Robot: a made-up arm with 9 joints. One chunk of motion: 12 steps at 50 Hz.
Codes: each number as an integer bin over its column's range. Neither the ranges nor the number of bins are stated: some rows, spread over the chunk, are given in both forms.
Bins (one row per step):
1: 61 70 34 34 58 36 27 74 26
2: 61 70 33 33 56 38 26 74 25
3: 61 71 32 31 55 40 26 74 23
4: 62 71 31 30 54 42 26 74 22
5: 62 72 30 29 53 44 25 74 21
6: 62 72 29 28 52 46 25 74 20
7: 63 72 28 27 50 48 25 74 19
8: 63 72 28 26 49 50 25 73 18
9: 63 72 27 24 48 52 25 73 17
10: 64 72 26 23 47 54 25 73 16
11: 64 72 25 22 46 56 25 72 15
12: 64 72 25 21 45 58 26 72 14
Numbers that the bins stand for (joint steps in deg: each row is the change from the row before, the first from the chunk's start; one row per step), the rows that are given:
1: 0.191 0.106 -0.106 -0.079 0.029 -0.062 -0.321 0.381 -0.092
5: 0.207 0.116 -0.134 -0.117 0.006 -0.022 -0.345 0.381 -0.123
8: 0.224 0.116 -0.148 -0.140 -0.012 0.007 -0.345 0.366 -0.141
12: 0.240 0.116 -0.168 -0.179 -0.031 0.047 -0.333 0.351 -0.165
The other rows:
2: 0.191 0.106 -0.113 -0.087 0.020 -0.052 -0.333 0.381 -0.098
3: 0.191 0.111 -0.120 -0.102 0.016 -0.042 -0.333 0.381 -0.111
4: 0.207 0.111 -0.127 -0.110 0.011 -0.032 -0.333 0.381 -0.117
6: 0.207 0.116 -0.141 -0.125 0.002 -0.012 -0.345 0.381 -0.129
7: 0.224 0.116 -0.148 -0.133 -0.008 -0.002 -0.345 0.381 -0.135
9: 0.224 0.116 -0.155 -0.156 -0.017 0.017 -0.345 0.366 -0.147
10: 0.240 0.116 -0.161 -0.163 -0.022 0.027 -0.345 0.366 -0.153
11: 0.240 0.116 -0.168 -0.171 -0.026 0.037 -0.345 0.351 -0.159

